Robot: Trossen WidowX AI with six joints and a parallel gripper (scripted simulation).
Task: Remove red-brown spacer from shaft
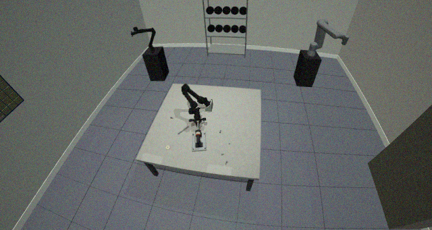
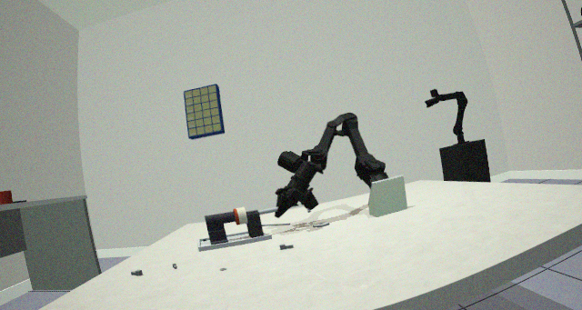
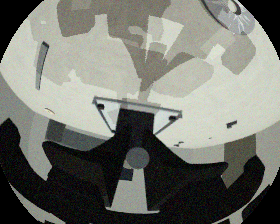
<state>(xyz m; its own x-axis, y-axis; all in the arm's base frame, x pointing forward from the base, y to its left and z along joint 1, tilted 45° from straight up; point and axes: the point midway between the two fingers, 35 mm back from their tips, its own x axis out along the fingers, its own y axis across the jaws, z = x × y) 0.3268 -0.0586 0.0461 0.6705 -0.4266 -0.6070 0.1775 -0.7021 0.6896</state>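
The thin grey shaft is 6 cm ahead of my gripper tip, 1 cm to the left of it and 3 cm above it. Round my gripper tip: red-brown spacer: 13 cm ahead, 2 cm to the left, 2 cm above.
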